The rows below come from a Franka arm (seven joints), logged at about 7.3 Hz.
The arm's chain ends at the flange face. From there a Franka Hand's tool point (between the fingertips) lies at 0.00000 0.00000 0.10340 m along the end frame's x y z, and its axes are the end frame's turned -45 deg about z.
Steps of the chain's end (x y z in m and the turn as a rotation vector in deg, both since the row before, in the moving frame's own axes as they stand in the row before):
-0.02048, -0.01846, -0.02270, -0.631, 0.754, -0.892
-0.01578, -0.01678, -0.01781, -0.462, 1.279, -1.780
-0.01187, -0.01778, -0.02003, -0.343, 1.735, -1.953
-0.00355, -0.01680, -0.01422, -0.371, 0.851, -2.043
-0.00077, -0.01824, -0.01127, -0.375, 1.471, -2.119
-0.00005, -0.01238, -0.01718, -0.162, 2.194, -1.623
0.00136, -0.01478, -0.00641, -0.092, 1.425, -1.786
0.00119, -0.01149, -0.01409, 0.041, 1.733, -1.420
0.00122, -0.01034, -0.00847, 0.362, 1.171, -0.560
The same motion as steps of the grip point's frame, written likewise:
-0.00126, -0.02577, -0.02272, -0.979, 0.087, -0.892
0.00178, -0.02082, -0.01784, -1.231, 0.578, -1.780
0.00600, -0.01835, -0.02008, -1.469, 0.984, -1.953
0.01001, -0.01284, -0.01423, -0.864, 0.339, -2.043
0.01379, -0.01111, -0.01131, -1.305, 0.775, -2.119
0.01135, -0.00582, -0.01726, -1.666, 1.437, -1.623
0.01314, -0.00758, -0.00644, -1.073, 0.943, -1.786
0.01126, -0.00515, -0.01414, -1.196, 1.254, -1.420
0.01014, -0.00543, -0.00849, -0.572, 1.084, -0.560

